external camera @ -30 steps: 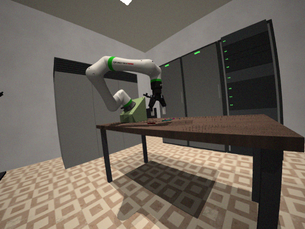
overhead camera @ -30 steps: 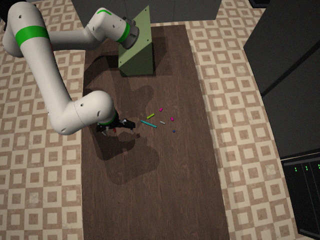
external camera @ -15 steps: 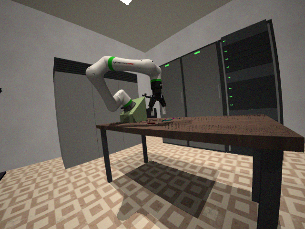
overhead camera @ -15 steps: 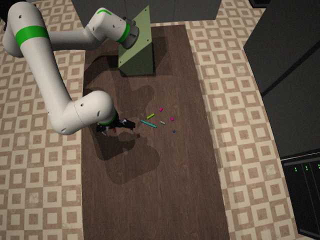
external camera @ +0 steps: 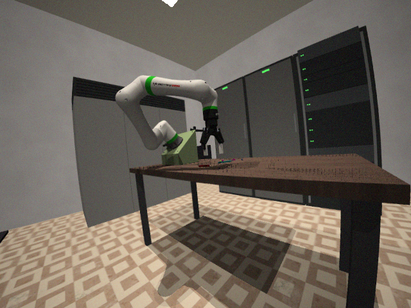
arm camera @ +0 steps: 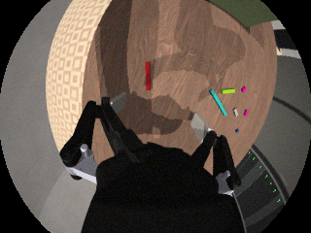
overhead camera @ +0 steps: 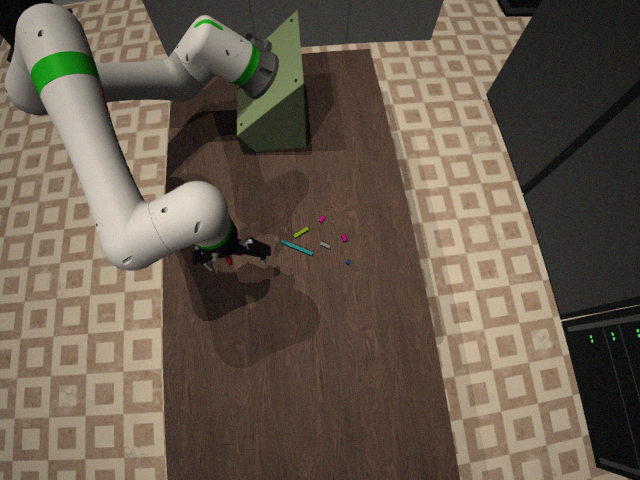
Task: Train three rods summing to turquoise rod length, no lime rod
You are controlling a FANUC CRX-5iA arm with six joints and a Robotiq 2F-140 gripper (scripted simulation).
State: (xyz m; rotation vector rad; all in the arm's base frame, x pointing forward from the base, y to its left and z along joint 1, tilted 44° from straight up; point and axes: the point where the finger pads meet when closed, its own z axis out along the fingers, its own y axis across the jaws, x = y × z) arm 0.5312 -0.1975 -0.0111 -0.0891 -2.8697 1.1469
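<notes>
My hand is 310 mm to the right of the small blue rod, 70 mm above it and 30 mm short of it. Round my hand: lime rod (190 mm to the left, 90 mm behind, 70 mm below); then red rod (70 mm below, 50 mm behind, 40 mm to the right); then turquoise rod (170 mm to the left, 70 mm below, 40 mm behind).
</notes>
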